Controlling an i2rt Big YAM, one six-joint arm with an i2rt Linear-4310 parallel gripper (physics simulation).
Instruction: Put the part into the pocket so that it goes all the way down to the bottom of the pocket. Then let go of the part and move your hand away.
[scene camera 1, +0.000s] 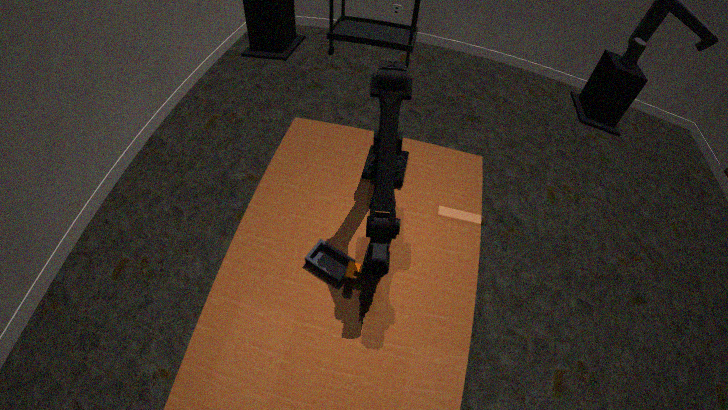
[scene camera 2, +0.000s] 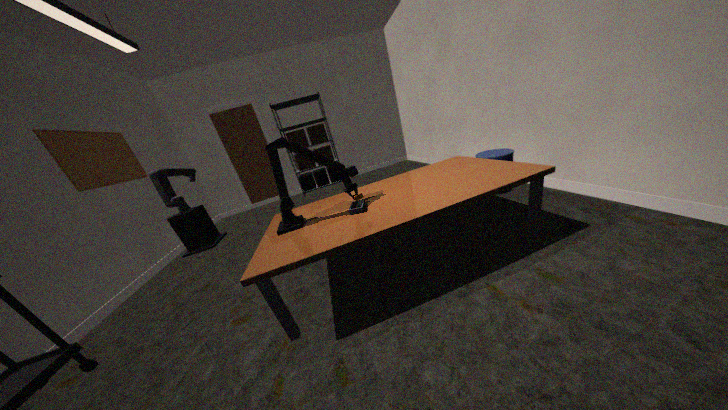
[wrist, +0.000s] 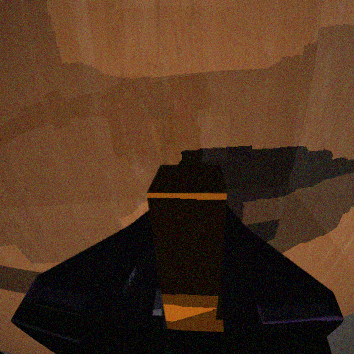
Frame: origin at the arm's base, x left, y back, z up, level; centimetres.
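Seen in the pictures: gripper, fingertip midpoint: (scene camera 1: 371, 277) (wrist: 191, 211); arm's base at its link origin: (scene camera 2: 290, 222).
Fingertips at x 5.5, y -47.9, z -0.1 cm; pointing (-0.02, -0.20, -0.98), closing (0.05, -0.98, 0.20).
Observation:
Offsets run from my fingertips to a thing's top centre. Level surfaces: height alone.
The dark grey block with the rectangular pocket @(dx -14.2, dy +2.1, dz +0.9 cm) (scene camera 1: 321, 274) (scene camera 2: 358, 209) lies on the table, left of the arm's wrist in scene camera 1. Its pocket is open at the top and its floor shows. The orange part @(dx -2.4, dy -1.2, dz +5.1 cm) (scene camera 1: 351, 269) (scene camera 2: 358, 196) (wrist: 187, 245) is held above the table at the block's right end in scene camera 1, overlapping that end in the picture; its exact height is unclear. My gripper (scene camera 1: 353, 277) (scene camera 2: 355, 196) (wrist: 191, 211) is shut on the part, one finger on each side in the wrist view. The pocket does not show plainly in the wrist view.
The wooden table @(dz -2.7 cm) (scene camera 1: 285, 203) (scene camera 2: 433, 188) carries the arm's base and a pale strip (scene camera 1: 459, 214) near its right edge. A cart (scene camera 1: 371, 34), a pedestal with another arm (scene camera 1: 613, 86) and a shelf unit (scene camera 2: 295, 102) stand away from the table. Arm shadows cross the table.

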